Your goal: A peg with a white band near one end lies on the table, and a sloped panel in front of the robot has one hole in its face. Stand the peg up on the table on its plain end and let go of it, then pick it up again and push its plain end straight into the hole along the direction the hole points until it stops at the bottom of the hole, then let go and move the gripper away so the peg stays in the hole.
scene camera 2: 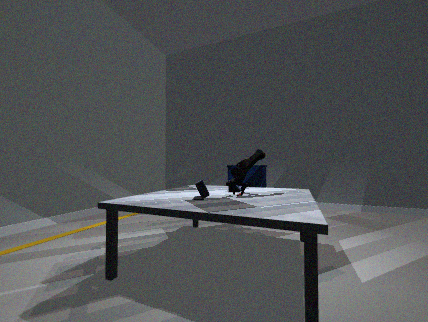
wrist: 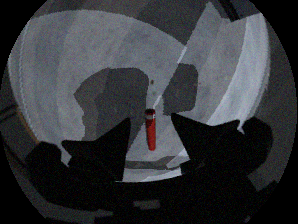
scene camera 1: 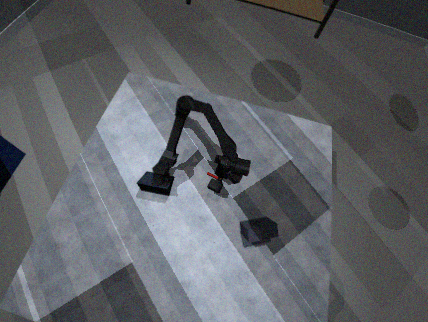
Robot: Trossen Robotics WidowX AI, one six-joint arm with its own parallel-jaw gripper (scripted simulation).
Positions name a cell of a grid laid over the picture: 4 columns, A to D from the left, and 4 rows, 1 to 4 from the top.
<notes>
The gripper (wrist: C3) is open and holds nothing. Also in view: a dark sloped panel (scene camera 1: C3).
</notes>
